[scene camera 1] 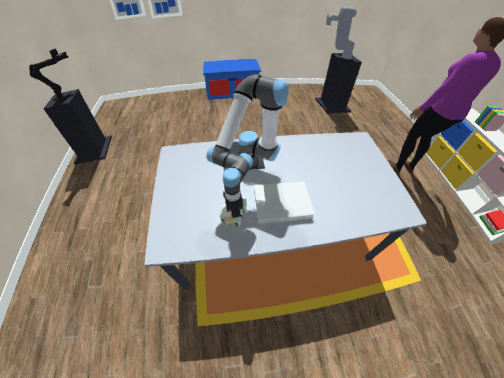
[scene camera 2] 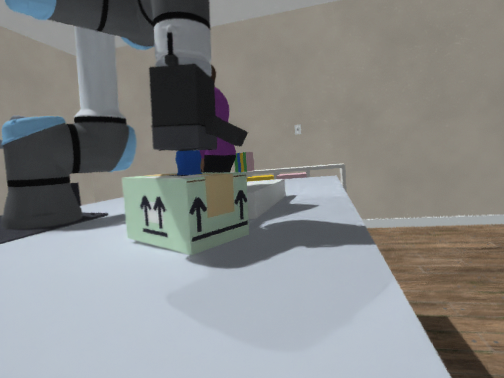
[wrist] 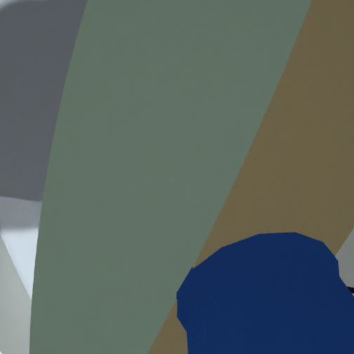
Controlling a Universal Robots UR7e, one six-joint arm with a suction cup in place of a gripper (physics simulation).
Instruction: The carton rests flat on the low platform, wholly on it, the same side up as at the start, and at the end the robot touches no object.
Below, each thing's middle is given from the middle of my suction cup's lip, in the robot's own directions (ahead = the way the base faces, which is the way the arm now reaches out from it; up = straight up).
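Counting from my suction cup, I see the pale green carton (scene camera 2: 186, 213) 6 cm below it and 1 cm behind it. There is the low white platform (scene camera 1: 280, 202) too, and it is 8 cm below my suction cup, 29 cm to the left of it and 3 cm behind it.
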